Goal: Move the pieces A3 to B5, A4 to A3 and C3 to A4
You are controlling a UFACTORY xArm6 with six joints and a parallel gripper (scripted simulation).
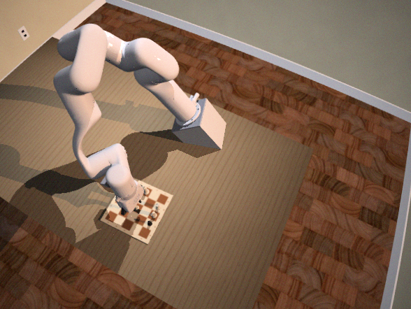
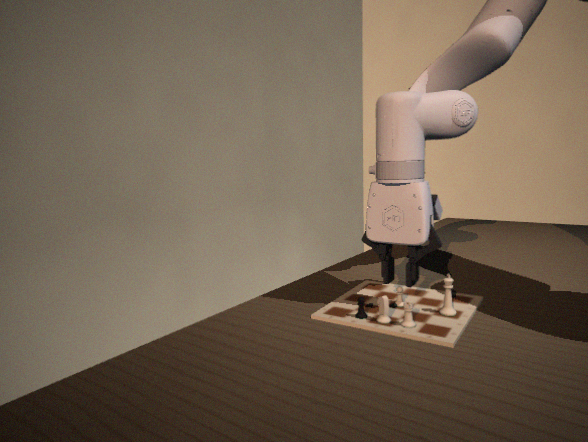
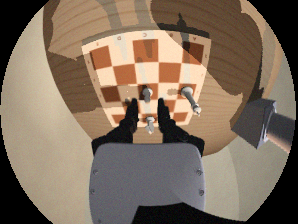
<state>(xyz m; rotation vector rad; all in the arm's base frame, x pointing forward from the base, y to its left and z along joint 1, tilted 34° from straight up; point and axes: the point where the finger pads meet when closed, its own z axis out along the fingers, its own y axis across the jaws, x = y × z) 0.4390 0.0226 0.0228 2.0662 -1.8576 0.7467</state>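
My gripper is now 40 mm above the white pawn. Also, from my hand: white bishop (10 mm behind, 80 mm to the left, 40 mm below); white king (80 mm behind, 10 mm to the right, 30 mm below); chessboard (60 mm below).
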